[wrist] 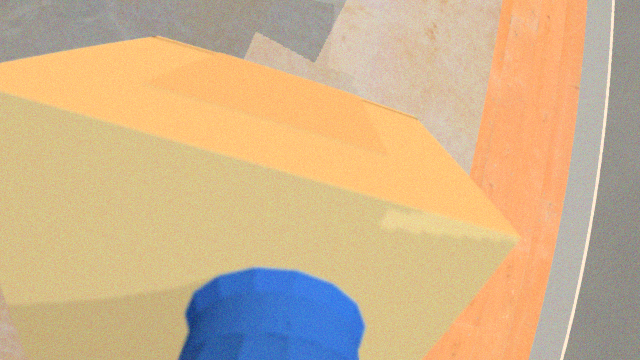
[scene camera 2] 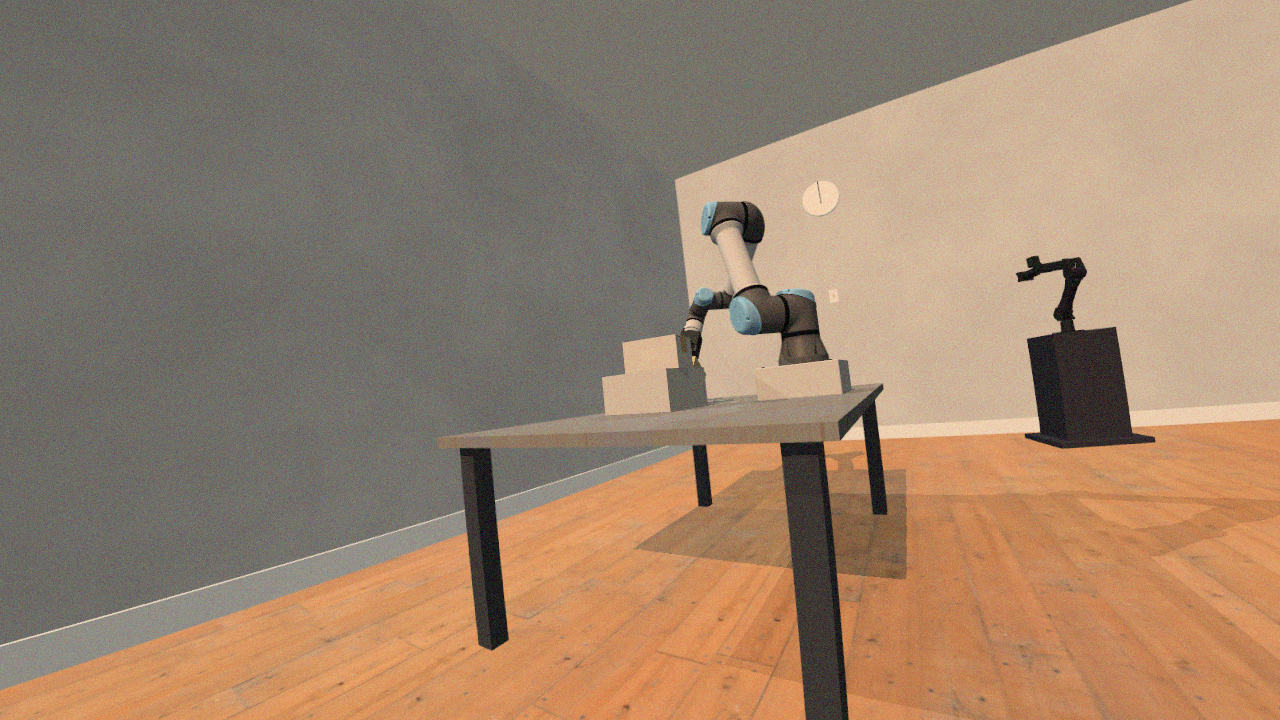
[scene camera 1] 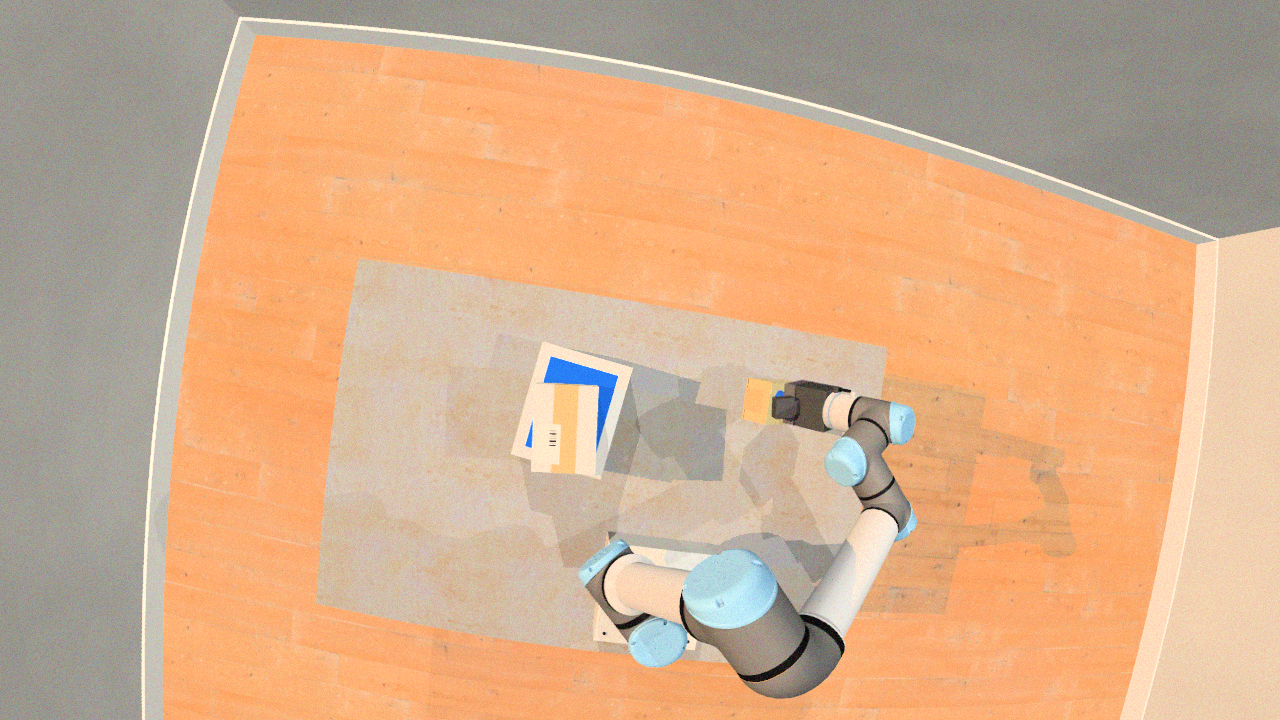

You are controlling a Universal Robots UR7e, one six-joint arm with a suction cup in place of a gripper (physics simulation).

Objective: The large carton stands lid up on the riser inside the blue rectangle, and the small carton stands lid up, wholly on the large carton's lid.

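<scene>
The large carton [scene camera 1: 577, 416] [scene camera 2: 651, 354], pale with a tan tape strip and a label on top, stands lid up on the white riser [scene camera 1: 621, 380] [scene camera 2: 635, 394]. It sits turned against the blue rectangle [scene camera 1: 580, 369], covers part of it and reaches past its edge at the lower side in the overhead view. My suction gripper [scene camera 1: 779, 394] [wrist: 275, 312] has its blue cup on a face of the small yellow-tan carton [scene camera 1: 759, 400] [wrist: 210, 200] and holds it, tilted, right of the riser. In the side view the small carton is mostly hidden. Which face is its lid I cannot tell.
The grey table [scene camera 1: 411, 465] [scene camera 2: 644, 433] carries the riser and the arm's white base block [scene camera 2: 801, 379]. The arm's elbow and forearm reach around the right side in the overhead view. A black arm on a dark pedestal [scene camera 2: 1078, 385] stands apart from the table.
</scene>
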